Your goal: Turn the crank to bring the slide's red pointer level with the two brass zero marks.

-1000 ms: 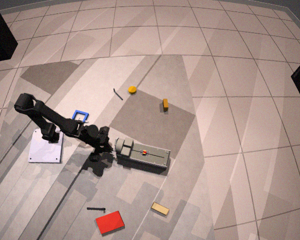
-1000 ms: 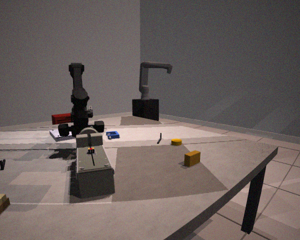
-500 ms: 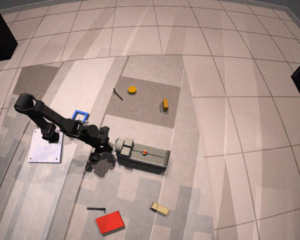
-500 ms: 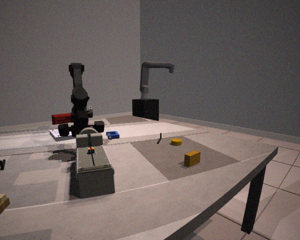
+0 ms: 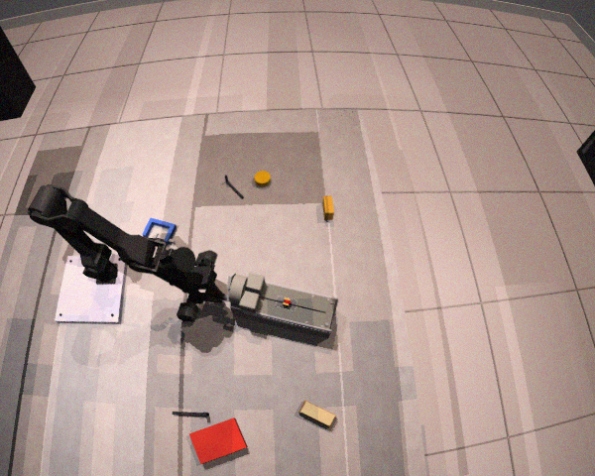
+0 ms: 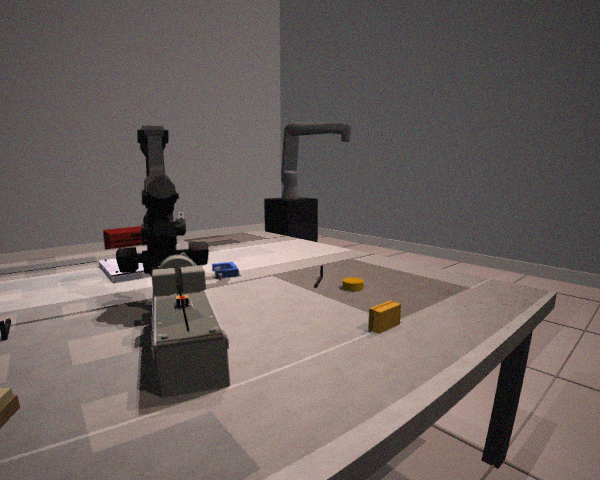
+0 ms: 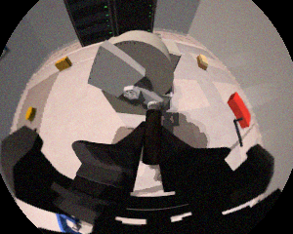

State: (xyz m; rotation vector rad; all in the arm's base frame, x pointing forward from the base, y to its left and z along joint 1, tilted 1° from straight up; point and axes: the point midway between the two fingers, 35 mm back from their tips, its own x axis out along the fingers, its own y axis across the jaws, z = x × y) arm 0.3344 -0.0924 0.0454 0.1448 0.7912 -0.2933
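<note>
Right now the dark crank handle is 3 cm above my gripper tip, 2 cm behind it and 1 cm to the left of it. Also, from my gripper tip: blue block: 24 cm to the left, 20 cm behind, 4 cm below; then red plate: 37 cm to the right, 3 cm below, 3 cm behind; then red pointer: 17 cm ahead, 4 cm above, 3 cm to the right.
</note>
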